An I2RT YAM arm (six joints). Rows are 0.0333 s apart.
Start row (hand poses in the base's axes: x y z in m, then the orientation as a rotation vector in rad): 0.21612, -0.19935, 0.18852, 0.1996, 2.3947, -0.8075
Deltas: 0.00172, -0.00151, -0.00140, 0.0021, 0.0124, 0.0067; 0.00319, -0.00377, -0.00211, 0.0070, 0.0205, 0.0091; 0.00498, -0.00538, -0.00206, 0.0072, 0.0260, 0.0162; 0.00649, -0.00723, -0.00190, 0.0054, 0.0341, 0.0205; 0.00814, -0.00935, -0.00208, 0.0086, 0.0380, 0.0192; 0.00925, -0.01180, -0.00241, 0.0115, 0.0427, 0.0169; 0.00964, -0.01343, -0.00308, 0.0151, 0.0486, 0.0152; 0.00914, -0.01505, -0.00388, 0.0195, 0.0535, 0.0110
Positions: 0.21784, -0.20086, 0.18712, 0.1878, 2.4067, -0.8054; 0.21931, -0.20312, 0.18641, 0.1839, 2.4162, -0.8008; 0.22110, -0.20473, 0.18646, 0.1734, 2.4208, -0.7988; 0.22261, -0.20658, 0.18662, 0.1644, 2.4271, -0.8012; 0.22426, -0.20870, 0.18644, 0.1658, 2.4323, -0.7990; 0.22537, -0.21115, 0.18611, 0.1681, 2.4382, -0.7979; 0.22576, -0.21278, 0.18544, 0.1694, 2.4455, -0.7960; 0.22526, -0.21440, 0.18464, 0.1745, 2.4525, -0.7940
